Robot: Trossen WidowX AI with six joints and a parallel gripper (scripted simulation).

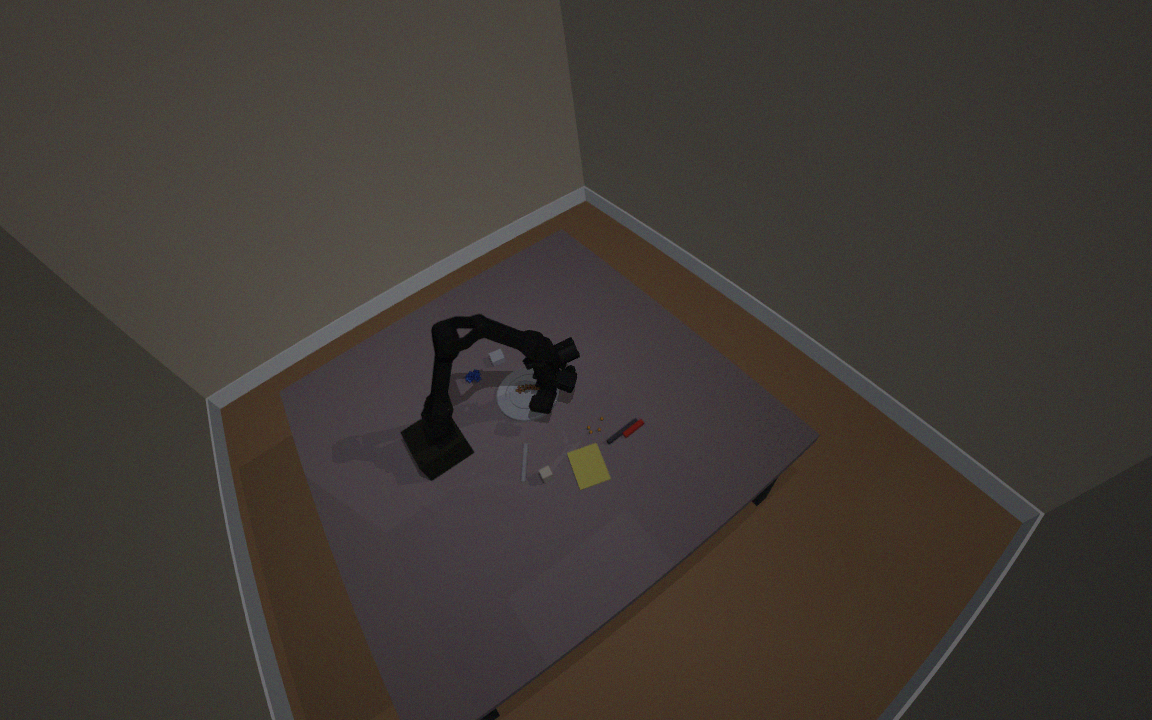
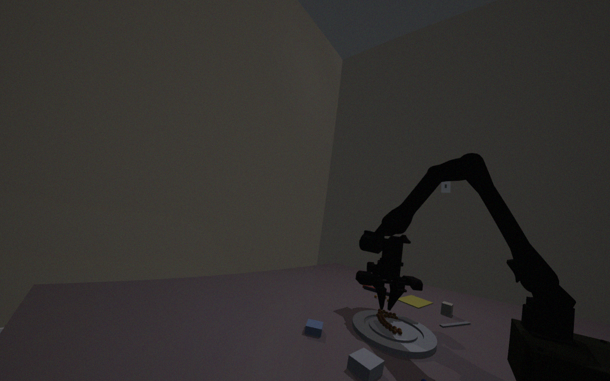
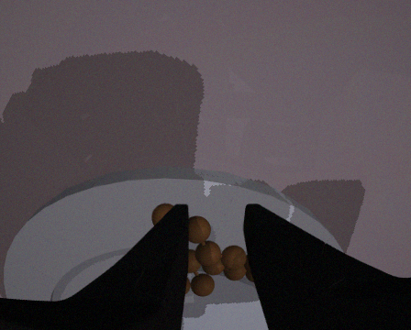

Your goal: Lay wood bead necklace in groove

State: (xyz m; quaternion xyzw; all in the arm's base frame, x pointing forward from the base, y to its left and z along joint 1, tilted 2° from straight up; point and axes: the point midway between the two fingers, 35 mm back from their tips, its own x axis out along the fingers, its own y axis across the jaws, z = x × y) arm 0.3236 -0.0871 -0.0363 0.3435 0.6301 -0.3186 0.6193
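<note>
The round bead board lies 8 cm to the left of my gripper tip, 4 cm behind it and 1 cm below it. Also, from my gripper tip: small white cube 18 cm to the right, 17 cm behind; then yellow pad 23 cm to the right, 7 cm behind, 2 cm below; then thin stick 19 cm behind, 10 cm to the right, 2 cm below.
</note>
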